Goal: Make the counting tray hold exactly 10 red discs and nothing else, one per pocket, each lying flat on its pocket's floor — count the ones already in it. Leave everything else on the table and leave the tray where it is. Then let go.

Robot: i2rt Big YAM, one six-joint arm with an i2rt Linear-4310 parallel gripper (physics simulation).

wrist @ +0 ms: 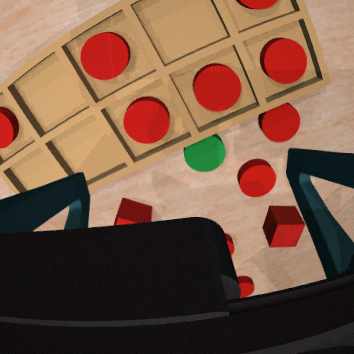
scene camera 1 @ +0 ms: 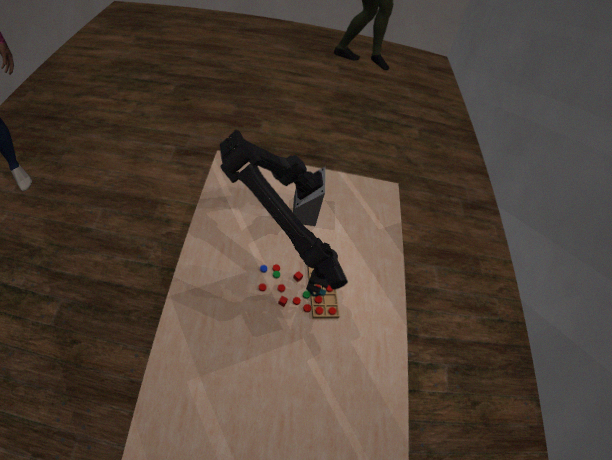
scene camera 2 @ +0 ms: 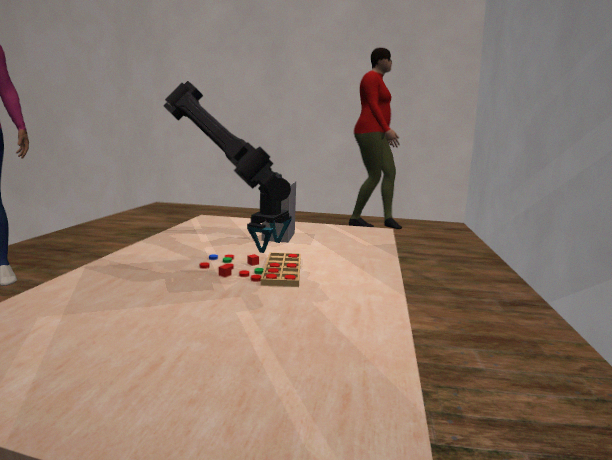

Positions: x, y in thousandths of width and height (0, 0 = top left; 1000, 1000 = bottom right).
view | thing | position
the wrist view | my gripper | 532, 487
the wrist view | wooden counting tray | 196, 343
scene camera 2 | my gripper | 440, 538
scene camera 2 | wooden counting tray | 462, 562
